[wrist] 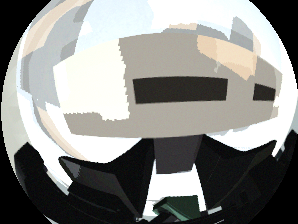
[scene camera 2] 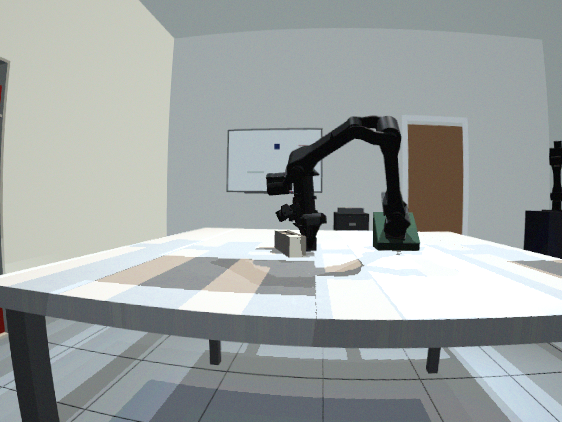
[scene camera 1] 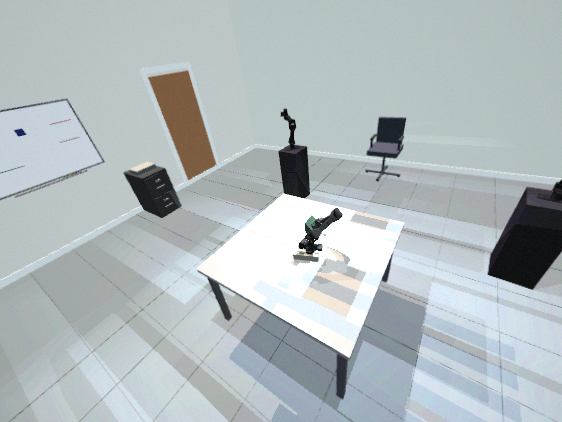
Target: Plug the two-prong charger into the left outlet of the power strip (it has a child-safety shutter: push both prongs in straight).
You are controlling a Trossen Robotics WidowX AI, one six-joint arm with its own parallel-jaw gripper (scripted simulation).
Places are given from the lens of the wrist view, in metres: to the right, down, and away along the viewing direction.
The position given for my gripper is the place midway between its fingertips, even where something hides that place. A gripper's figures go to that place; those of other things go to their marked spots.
my gripper (wrist: 172,133): 0.02, 0.02, 0.10
dark grey charger (wrist: 177,154): 0.02, 0.03, 0.07
